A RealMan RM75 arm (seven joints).
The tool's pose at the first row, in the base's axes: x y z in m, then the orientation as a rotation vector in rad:
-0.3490 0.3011 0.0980 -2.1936 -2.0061 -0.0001
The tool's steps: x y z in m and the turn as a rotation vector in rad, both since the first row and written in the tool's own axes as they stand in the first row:
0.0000 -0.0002 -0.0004 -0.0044 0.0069 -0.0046
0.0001 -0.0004 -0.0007 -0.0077 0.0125 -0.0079
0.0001 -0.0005 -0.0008 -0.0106 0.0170 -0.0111
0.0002 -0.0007 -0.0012 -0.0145 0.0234 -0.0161
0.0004 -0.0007 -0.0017 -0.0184 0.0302 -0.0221
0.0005 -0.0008 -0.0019 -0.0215 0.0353 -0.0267
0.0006 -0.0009 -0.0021 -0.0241 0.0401 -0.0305
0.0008 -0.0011 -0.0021 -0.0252 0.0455 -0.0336
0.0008 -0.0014 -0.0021 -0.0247 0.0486 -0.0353
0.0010 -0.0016 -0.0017 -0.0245 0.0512 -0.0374
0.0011 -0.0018 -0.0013 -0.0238 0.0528 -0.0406
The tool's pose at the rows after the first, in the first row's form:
-0.3492 0.3011 0.0984 -2.1886 -2.0094 -0.0127
-0.3493 0.3011 0.0988 -2.1848 -2.0115 -0.0225
-0.3494 0.3011 0.0989 -2.1813 -2.0138 -0.0307
-0.3495 0.3012 0.0993 -2.1758 -2.0175 -0.0423
-0.3495 0.3013 0.0998 -2.1690 -2.0221 -0.0543
-0.3495 0.3014 0.1000 -2.1638 -2.0256 -0.0636
-0.3496 0.3015 0.1002 -2.1593 -2.0282 -0.0719
-0.3498 0.3017 0.1003 -2.1544 -2.0291 -0.0792
-0.3501 0.3017 0.1003 -2.1510 -2.0290 -0.0823
-0.3503 0.3020 0.1000 -2.1476 -2.0297 -0.0851
-0.3505 0.3022 0.0996 -2.1432 -2.0320 -0.0865

